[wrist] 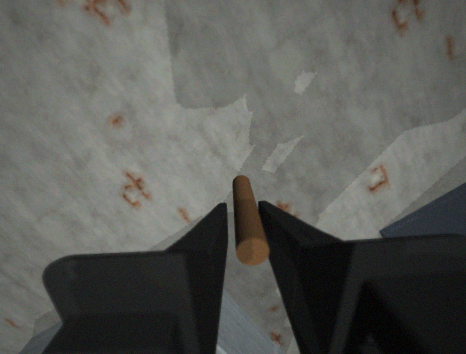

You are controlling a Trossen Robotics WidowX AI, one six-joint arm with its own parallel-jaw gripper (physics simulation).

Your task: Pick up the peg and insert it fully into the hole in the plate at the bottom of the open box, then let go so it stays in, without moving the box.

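Places are measured from the arm's base along level axes (x left, y ahead, z down), in metres.
Pixels of known places: gripper, fingertip midpoint: (242, 209).
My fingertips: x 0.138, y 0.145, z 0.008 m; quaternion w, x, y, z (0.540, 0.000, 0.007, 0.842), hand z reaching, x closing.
Ahead of a thing's pixels: the offset from my fingertips to its top centre. "spot": to the spot under its first point. Level surfaces: height alone.
The orange-brown peg @(dx -0.003, dy +0.001, dz -0.034 m) (249, 220) stands roughly upright near the middle of the wrist view, with its round end towards the camera. My gripper (242, 209) is partly closed around the peg but open. One finger is on each side of it; a narrow gap shows at the left finger, and the right finger is very close to the peg or touching it. A brushed blue-grey metal surface (243, 320), perhaps part of the box, shows at the bottom between the fingers, mostly hidden by them. The plate and its hole do not show.
A dark blue flat-sided object @(spot: dx -0.099, dy +0.135, dz +0.033 m) (435, 215) is at the right edge, partly behind the right finger. The grey mottled table @(dz +0.046 m) (100, 165) has rust-coloured marks and patches of shadow.
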